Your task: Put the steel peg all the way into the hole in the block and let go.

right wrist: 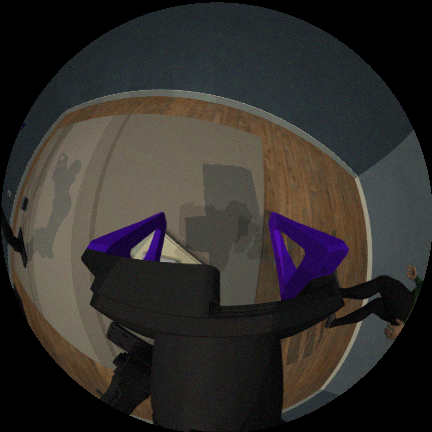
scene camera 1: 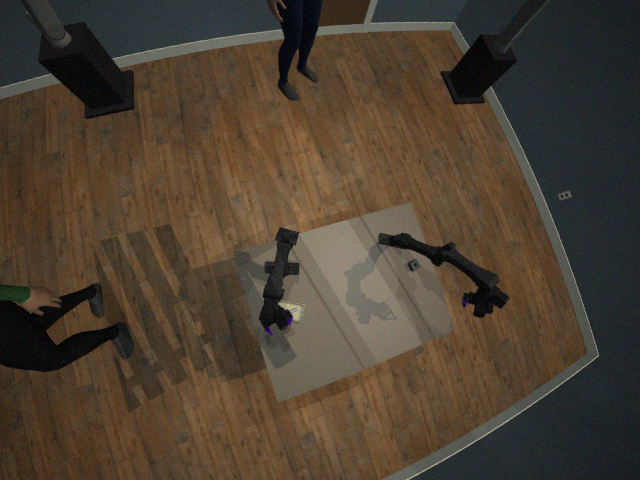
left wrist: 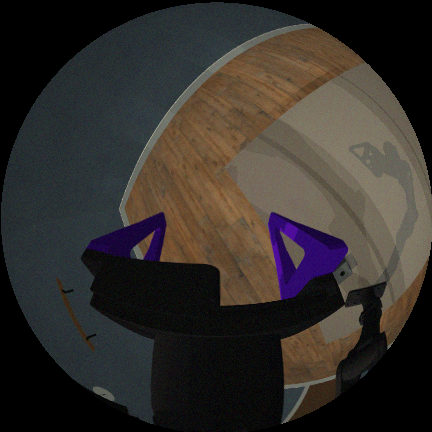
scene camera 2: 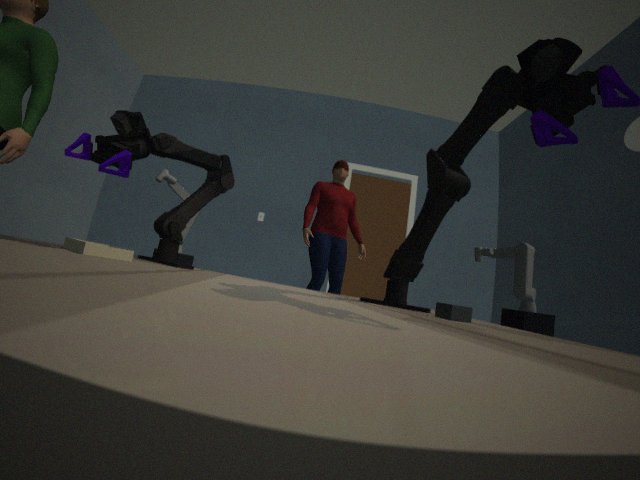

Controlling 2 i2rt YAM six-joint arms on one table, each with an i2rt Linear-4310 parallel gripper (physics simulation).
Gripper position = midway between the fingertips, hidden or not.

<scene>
My left gripper point(scene camera 2: 607, 121) is open and holds nothing. My right gripper point(scene camera 2: 81, 160) is open, holding nothing. I also see a pale flat plate point(scene camera 2: 83, 247).
My right gripper shows as well in the right wrist view point(right wrist: 217, 217). The pale flat plate also shows in the right wrist view point(right wrist: 170, 249).
</scene>
